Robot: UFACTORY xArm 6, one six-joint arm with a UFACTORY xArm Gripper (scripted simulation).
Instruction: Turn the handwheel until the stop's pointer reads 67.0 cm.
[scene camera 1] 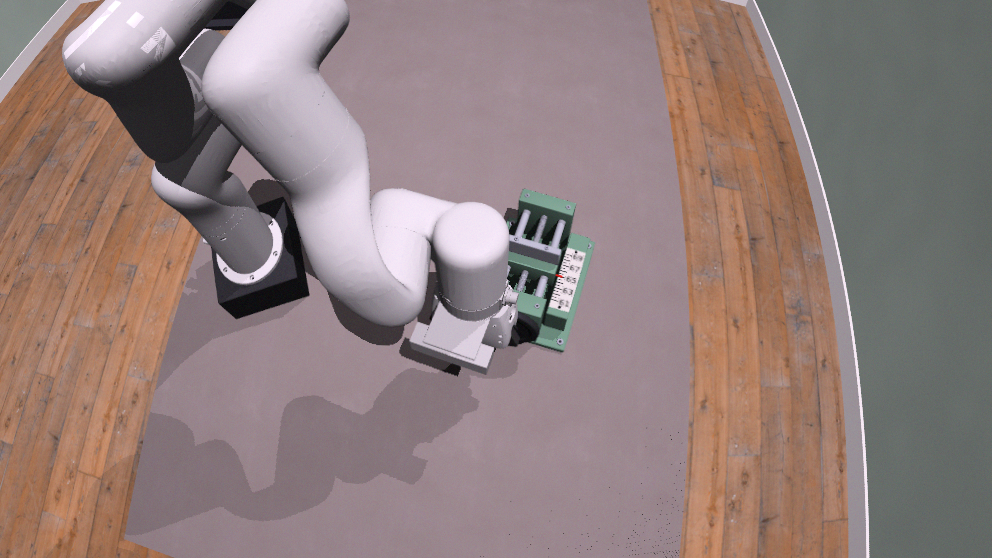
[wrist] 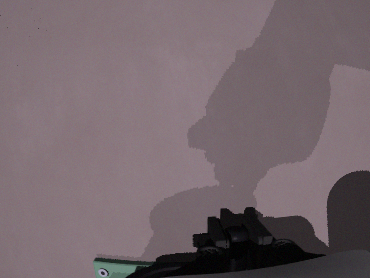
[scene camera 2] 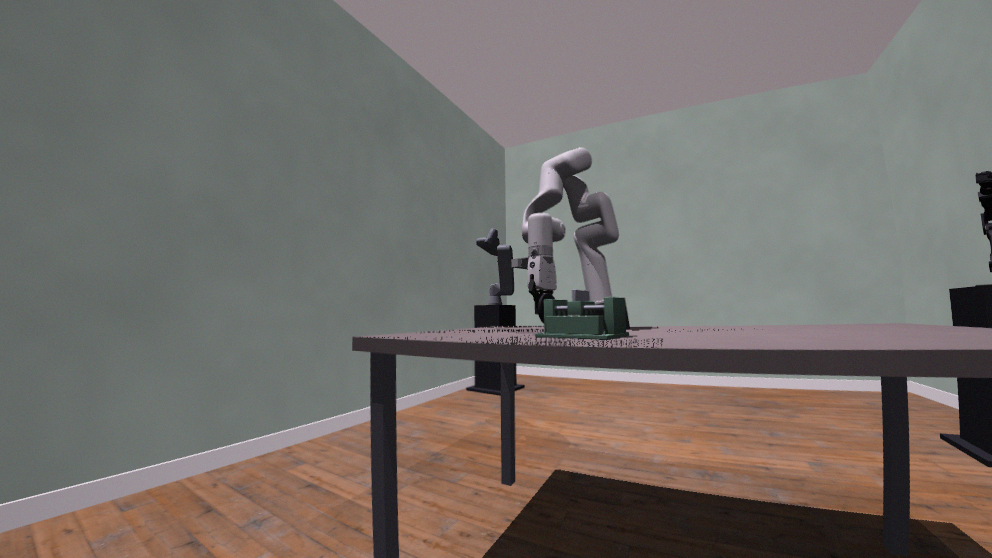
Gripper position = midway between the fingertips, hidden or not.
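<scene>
My gripper [scene camera 2: 541, 314] is visible, likewise at [wrist: 229, 235].
</scene>
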